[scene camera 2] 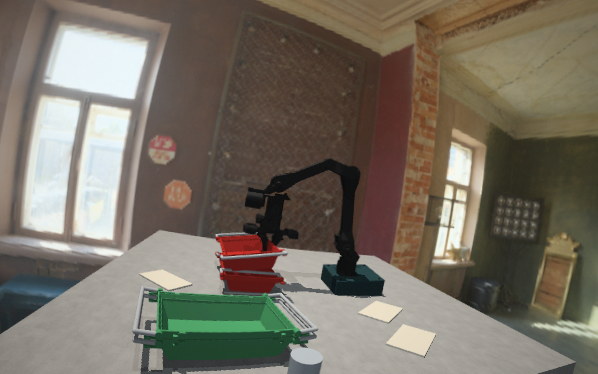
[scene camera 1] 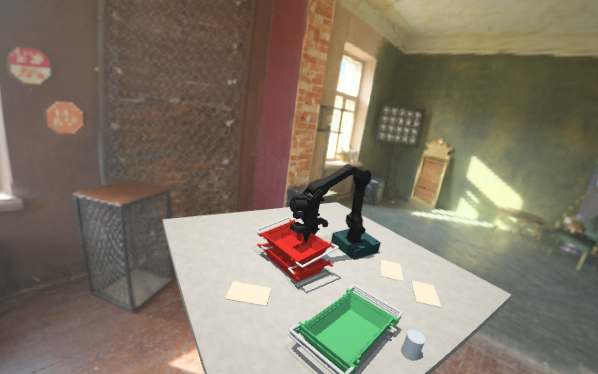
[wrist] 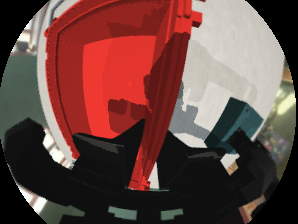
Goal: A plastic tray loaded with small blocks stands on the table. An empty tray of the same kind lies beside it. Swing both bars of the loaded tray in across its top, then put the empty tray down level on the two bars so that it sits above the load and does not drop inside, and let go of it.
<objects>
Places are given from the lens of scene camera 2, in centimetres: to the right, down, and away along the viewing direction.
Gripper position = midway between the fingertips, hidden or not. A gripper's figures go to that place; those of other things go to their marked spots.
my gripper (scene camera 2: 267,255): -11, 24, 102
red tray (scene camera 2: 243,252): -21, 24, 108
</objects>
